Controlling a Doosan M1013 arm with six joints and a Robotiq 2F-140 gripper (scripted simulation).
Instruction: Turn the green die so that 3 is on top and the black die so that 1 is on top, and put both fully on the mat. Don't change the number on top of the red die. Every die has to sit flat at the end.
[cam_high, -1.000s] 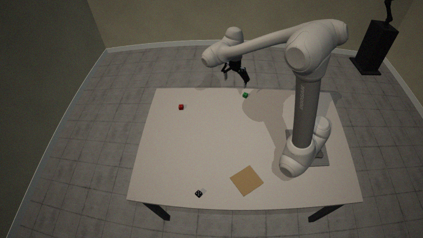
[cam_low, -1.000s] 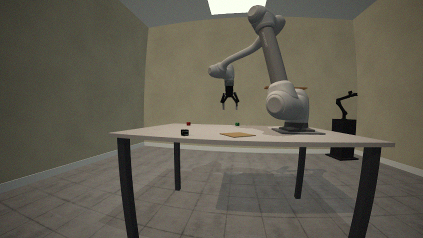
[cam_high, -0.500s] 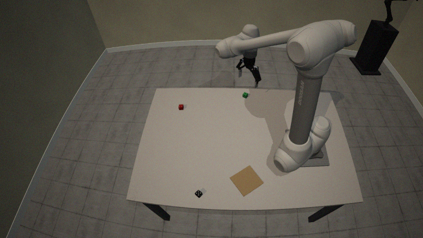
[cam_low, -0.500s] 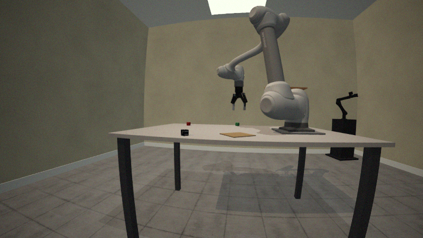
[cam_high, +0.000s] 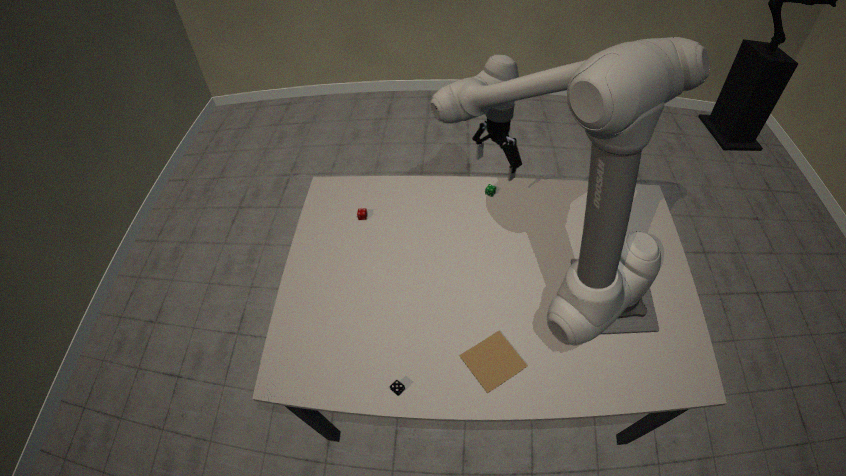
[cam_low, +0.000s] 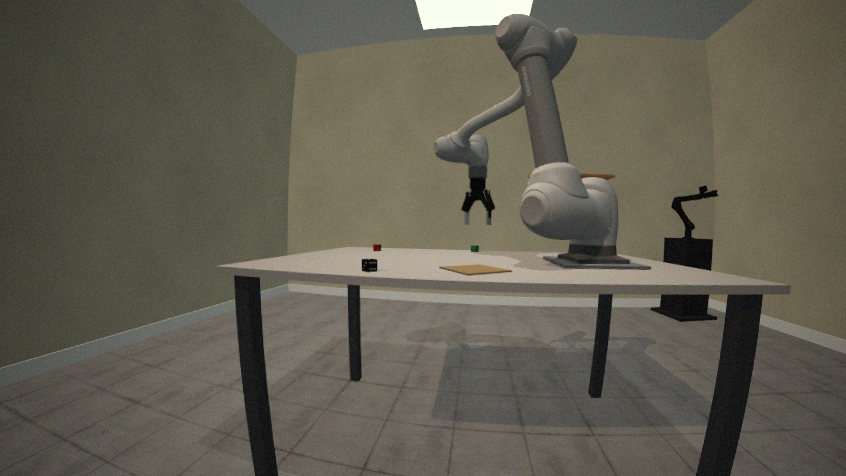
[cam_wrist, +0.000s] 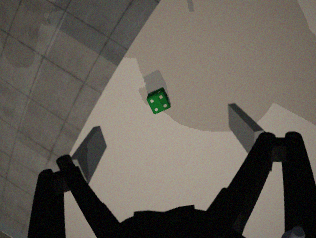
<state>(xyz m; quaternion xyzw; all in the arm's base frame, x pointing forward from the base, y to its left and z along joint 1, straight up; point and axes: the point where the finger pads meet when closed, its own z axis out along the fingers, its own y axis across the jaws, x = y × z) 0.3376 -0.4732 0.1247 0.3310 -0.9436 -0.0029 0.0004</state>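
The green die is 120 mm below my hand and 10 mm ahead of it. Round my hand: red die (470 mm ahead, 120 mm below, 70 mm to the left); then black die (700 mm to the left, 350 mm ahead, 120 mm below); then tan mat (640 mm to the left, 140 mm below, 80 mm ahead).
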